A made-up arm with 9 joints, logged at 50 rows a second.
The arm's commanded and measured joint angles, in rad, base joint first. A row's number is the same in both.
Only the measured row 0 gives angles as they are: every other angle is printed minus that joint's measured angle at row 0.
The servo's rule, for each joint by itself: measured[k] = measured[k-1] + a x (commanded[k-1-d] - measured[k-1]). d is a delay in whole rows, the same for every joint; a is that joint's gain. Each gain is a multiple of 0.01, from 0.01 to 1. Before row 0 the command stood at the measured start. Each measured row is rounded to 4 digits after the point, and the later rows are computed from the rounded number. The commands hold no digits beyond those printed.
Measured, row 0: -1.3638 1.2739 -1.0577 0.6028 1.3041 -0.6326 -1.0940 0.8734 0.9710
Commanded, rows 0 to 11: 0.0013 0.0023 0.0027 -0.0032 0.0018 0.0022 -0.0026 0.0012 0.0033; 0.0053 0.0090 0.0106 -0.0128 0.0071 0.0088 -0.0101 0.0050 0.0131; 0.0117 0.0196 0.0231 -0.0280 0.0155 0.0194 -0.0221 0.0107 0.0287; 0.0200 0.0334 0.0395 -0.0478 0.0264 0.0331 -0.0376 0.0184 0.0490; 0.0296 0.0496 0.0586 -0.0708 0.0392 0.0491 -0.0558 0.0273 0.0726; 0.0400 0.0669 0.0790 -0.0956 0.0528 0.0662 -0.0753 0.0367 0.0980; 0.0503 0.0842 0.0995 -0.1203 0.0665 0.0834 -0.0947 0.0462 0.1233; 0.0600 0.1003 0.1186 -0.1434 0.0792 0.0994 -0.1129 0.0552 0.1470; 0.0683 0.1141 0.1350 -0.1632 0.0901 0.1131 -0.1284 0.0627 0.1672; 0.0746 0.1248 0.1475 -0.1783 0.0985 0.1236 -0.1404 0.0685 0.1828; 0.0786 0.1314 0.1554 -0.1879 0.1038 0.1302 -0.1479 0.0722 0.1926; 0.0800 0.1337 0.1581 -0.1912 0.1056 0.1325 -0.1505 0.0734 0.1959
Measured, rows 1 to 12: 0.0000 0.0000 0.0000 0.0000 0.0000 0.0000 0.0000 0.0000 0.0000; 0.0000 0.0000 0.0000 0.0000 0.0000 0.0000 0.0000 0.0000 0.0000; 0.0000 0.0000 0.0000 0.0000 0.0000 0.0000 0.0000 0.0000 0.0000; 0.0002 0.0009 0.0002 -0.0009 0.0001 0.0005 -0.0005 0.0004 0.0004; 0.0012 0.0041 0.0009 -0.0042 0.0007 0.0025 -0.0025 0.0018 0.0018; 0.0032 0.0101 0.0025 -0.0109 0.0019 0.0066 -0.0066 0.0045 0.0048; 0.0064 0.0192 0.0051 -0.0212 0.0039 0.0130 -0.0131 0.0087 0.0097; 0.0108 0.0311 0.0088 -0.0351 0.0067 0.0217 -0.0221 0.0143 0.0166; 0.0163 0.0451 0.0137 -0.0520 0.0104 0.0324 -0.0333 0.0210 0.0256; 0.0228 0.0603 0.0197 -0.0711 0.0149 0.0446 -0.0462 0.0286 0.0363; 0.0299 0.0759 0.0266 -0.0913 0.0200 0.0578 -0.0602 0.0366 0.0485; 0.0372 0.0908 0.0342 -0.1114 0.0256 0.0711 -0.0745 0.0444 0.0616
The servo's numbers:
d 3
a 0.19 0.39 0.07 0.28 0.08 0.24 0.21 0.30 0.11

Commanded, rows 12 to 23: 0.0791 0.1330 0.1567 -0.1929 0.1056 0.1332 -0.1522 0.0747 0.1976; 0.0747 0.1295 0.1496 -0.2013 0.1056 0.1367 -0.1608 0.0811 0.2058; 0.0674 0.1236 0.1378 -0.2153 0.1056 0.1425 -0.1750 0.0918 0.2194; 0.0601 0.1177 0.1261 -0.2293 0.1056 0.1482 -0.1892 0.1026 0.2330; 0.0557 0.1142 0.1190 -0.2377 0.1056 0.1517 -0.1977 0.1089 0.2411; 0.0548 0.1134 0.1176 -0.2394 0.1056 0.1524 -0.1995 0.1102 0.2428; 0.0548 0.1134 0.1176 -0.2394 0.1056 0.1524 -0.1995 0.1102 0.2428; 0.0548 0.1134 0.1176 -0.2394 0.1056 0.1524 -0.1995 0.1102 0.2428; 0.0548 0.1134 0.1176 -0.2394 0.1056 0.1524 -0.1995 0.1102 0.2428; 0.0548 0.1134 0.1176 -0.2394 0.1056 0.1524 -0.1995 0.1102 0.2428; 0.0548 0.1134 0.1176 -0.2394 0.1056 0.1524 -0.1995 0.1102 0.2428; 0.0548 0.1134 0.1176 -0.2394 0.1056 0.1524 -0.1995 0.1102 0.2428
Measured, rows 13 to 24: 0.0443 0.1041 0.0421 -0.1301 0.0314 0.0837 -0.0883 0.0516 0.0749; 0.0508 0.1147 0.0500 -0.1463 0.0372 0.0949 -0.1008 0.0578 0.0878; 0.0563 0.1221 0.0576 -0.1589 0.0427 0.1039 -0.1112 0.0625 0.0997; 0.0606 0.1264 0.0645 -0.1684 0.0477 0.1109 -0.1198 0.0662 0.1105; 0.0633 0.1276 0.0705 -0.1776 0.0523 0.1171 -0.1284 0.0707 0.1210; 0.0641 0.1260 0.0752 -0.1882 0.0566 0.1232 -0.1382 0.0770 0.1318; 0.0633 0.1228 0.0788 -0.1997 0.0605 0.1292 -0.1489 0.0847 0.1429; 0.0619 0.1194 0.0816 -0.2103 0.0641 0.1346 -0.1591 0.0920 0.1537; 0.0606 0.1171 0.0841 -0.2184 0.0674 0.1389 -0.1676 0.0975 0.1635; 0.0595 0.1157 0.0864 -0.2243 0.0705 0.1421 -0.1743 0.1013 0.1722; 0.0586 0.1148 0.0886 -0.2285 0.0733 0.1446 -0.1796 0.1040 0.1800; 0.0579 0.1143 0.0906 -0.2316 0.0759 0.1465 -0.1838 0.1059 0.1869
